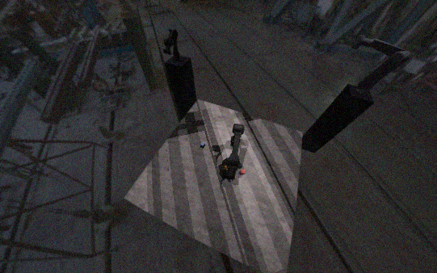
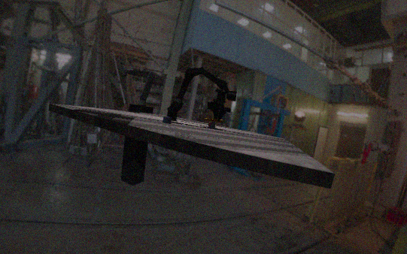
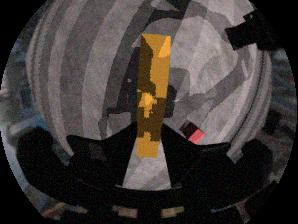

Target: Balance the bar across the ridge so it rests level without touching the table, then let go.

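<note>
The bar is 20 mm to the right of my gripper tip and 20 mm behind it. The rest, counted from my gripper tip: small blue block (350 mm to the right, 180 mm behind, 40 mm below); then small red block (90 mm to the left, 70 mm behind, 40 mm below).
</note>
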